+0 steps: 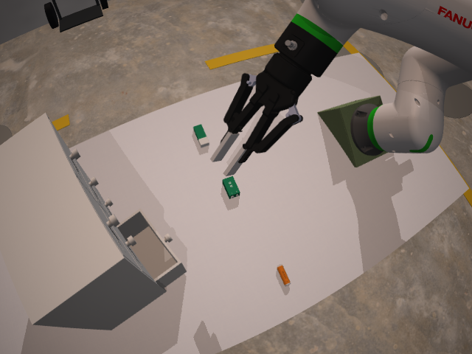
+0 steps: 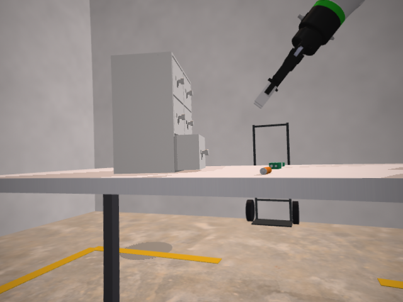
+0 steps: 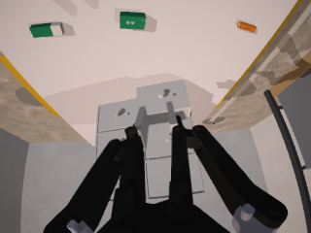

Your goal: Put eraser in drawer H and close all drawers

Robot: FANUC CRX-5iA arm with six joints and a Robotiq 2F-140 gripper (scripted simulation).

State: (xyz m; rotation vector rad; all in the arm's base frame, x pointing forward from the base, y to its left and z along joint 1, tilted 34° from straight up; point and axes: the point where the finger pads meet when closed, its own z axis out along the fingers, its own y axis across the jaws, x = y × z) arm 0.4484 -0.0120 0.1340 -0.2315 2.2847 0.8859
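Right now the eraser is 200 mm below my hand, 190 mm to the right of it and 10 mm ahead of it. From my hand the other things lie so: orange cylinder 220 mm to the left, 200 mm below, 60 mm behind; drawer H 240 mm ahead, 180 mm below, 100 mm to the left.
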